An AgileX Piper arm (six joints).
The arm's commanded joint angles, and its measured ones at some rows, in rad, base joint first. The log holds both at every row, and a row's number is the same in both.
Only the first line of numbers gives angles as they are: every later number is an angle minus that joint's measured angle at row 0.
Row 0, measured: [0.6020 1.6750 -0.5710 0.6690 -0.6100 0.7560]
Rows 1 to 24, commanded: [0.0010 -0.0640 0.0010 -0.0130 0.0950 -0.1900]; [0.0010 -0.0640 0.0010 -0.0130 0.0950 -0.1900]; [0.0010 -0.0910 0.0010 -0.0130 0.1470 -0.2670]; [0.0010 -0.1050 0.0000 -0.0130 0.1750 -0.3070]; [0.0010 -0.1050 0.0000 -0.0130 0.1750 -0.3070]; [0.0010 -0.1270 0.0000 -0.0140 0.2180 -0.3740]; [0.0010 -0.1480 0.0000 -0.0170 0.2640 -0.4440]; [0.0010 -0.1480 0.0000 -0.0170 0.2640 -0.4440]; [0.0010 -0.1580 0.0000 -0.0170 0.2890 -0.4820]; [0.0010 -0.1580 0.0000 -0.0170 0.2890 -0.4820]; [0.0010 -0.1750 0.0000 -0.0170 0.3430 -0.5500]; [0.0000 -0.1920 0.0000 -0.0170 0.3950 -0.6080]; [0.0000 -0.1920 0.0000 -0.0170 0.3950 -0.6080]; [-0.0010 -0.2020 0.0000 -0.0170 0.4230 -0.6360]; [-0.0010 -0.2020 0.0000 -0.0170 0.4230 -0.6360]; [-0.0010 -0.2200 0.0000 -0.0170 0.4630 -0.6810]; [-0.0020 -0.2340 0.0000 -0.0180 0.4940 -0.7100]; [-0.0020 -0.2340 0.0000 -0.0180 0.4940 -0.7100]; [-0.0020 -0.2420 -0.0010 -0.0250 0.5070 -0.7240]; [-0.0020 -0.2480 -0.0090 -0.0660 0.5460 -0.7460]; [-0.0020 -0.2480 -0.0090 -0.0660 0.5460 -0.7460]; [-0.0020 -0.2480 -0.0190 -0.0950 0.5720 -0.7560]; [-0.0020 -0.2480 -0.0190 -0.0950 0.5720 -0.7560]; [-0.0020 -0.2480 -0.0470 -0.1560 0.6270 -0.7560]
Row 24, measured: [0.0000 -0.2390 -0.0120 -0.0710 0.5510 -0.7290]
